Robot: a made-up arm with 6 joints. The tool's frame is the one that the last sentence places.
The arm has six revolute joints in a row. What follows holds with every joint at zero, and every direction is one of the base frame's. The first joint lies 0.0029 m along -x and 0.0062 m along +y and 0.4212 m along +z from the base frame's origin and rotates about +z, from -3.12 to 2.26 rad. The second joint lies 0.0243 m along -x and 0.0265 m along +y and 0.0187 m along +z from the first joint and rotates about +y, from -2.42 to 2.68 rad. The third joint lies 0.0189 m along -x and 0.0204 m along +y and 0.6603 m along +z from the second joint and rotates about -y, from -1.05 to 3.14 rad. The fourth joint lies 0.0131 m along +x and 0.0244 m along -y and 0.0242 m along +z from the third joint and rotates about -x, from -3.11 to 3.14 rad. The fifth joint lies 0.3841 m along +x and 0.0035 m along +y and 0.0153 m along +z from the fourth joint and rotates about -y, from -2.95 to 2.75 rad. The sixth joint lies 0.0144 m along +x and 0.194 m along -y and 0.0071 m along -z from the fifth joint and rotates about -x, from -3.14 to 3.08 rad. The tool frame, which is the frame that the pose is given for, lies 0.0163 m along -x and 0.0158 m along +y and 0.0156 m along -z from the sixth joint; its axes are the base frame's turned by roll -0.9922, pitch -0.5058 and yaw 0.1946 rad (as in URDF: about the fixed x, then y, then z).
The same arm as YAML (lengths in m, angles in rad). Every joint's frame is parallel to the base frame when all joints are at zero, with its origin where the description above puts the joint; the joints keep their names.
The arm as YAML. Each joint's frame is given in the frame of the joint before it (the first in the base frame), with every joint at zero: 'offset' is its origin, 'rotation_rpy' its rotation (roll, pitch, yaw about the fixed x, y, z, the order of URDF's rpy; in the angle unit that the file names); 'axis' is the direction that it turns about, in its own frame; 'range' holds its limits. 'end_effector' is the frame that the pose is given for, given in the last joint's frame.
length_unit: m
angle_unit: rad
chain:
  - id: joint 1
    offset: [-0.0029, 0.0062, 0.4212]
    rotation_rpy: [0.0, 0.0, 0.0]
    axis: "+z"
    range: [-3.12, 2.26]
  - id: joint 2
    offset: [-0.0243, 0.0265, 0.0187]
    rotation_rpy: [0.0, 0.0, 0.0]
    axis: "+y"
    range: [-2.42, 2.68]
  - id: joint 3
    offset: [-0.0189, 0.0204, 0.6603]
    rotation_rpy: [0.0, 0.0, 0.0]
    axis: "-y"
    range: [-1.05, 3.14]
  - id: joint 4
    offset: [0.0131, -0.0244, 0.0242]
    rotation_rpy: [0.0, 0.0, 0.0]
    axis: "-x"
    range: [-3.11, 3.14]
  - id: joint 5
    offset: [0.3841, 0.0035, 0.0153]
    rotation_rpy: [0.0, 0.0, 0.0]
    axis: "-y"
    range: [-2.95, 2.75]
  - id: joint 6
    offset: [0.0144, -0.194, -0.0071]
    rotation_rpy: [0.0, 0.0, 0.0]
    axis: "-x"
    range: [-3.14, 3.08]
end_effector:
  offset: [-0.0163, 0.0158, -0.0156]
  rotation_rpy: [-0.9922, -0.5058, 0.1946]

